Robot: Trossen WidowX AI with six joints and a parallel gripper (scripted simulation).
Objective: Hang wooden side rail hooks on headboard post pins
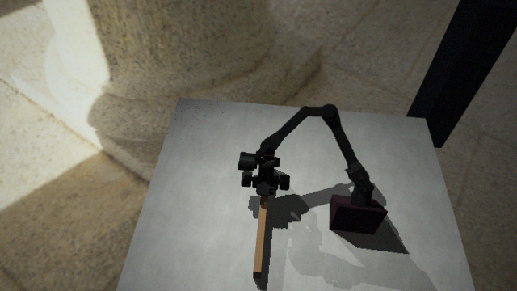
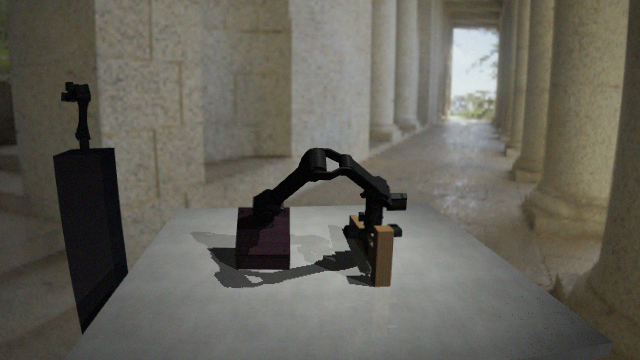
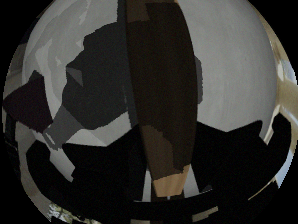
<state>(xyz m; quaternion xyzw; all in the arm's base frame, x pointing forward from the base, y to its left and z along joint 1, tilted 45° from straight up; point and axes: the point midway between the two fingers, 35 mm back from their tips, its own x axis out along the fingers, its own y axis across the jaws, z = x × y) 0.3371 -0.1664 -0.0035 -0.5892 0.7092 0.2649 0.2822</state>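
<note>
Right now the wooden headboard post is 13 cm to the right of my gripper tip, 4 cm above it and 1 cm behind it.
</note>
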